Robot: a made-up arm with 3 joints. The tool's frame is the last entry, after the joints.
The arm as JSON. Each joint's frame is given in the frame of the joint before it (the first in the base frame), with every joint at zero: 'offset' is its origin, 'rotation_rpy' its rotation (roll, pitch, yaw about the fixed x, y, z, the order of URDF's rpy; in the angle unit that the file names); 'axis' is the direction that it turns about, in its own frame. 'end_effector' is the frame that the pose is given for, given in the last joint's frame.
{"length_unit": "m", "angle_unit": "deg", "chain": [
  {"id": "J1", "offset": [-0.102, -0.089, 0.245], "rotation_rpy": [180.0, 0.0, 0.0], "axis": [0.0, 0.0, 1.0]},
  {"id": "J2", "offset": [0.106, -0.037, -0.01], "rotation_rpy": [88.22, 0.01, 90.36], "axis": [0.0, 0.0, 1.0]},
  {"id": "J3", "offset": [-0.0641, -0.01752, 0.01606], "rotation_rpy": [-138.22, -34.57, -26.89], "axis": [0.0, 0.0, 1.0]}
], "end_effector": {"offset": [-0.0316, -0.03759, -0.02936], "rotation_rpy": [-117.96, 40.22, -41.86]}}
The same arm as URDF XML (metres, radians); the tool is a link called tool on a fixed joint. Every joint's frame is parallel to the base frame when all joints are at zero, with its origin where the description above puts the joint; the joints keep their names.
<robot name="arm">
<link name="base"/>
<link name="link1"/>
<link name="link2"/>
<link name="link3"/>
<link name="tool"/>
<joint name="J1" type="continuous"><parent link="base"/><child link="link1"/><origin xyz="-0.102 -0.089 0.245"/><axis xyz="0 0 -1"/></joint>
<joint name="J2" type="continuous"><parent link="link1"/><child link="link2"/><origin xyz="0.106 0.037 0.01"/><axis xyz="0.999496 -0.0063 -0.0311"/></joint>
<joint name="J3" type="continuous"><parent link="link2"/><child link="link3"/><origin xyz="0.017 0.064 0.017"/><axis xyz="-0.630513 -0.674814 -0.383508"/></joint>
<joint name="tool_joint" type="fixed"><parent link="link3"/><child link="tool"/><origin xyz="0.02 0.043 -0.032" rpy="0.0237 -0.0149 0.0143"/></joint>
</robot>

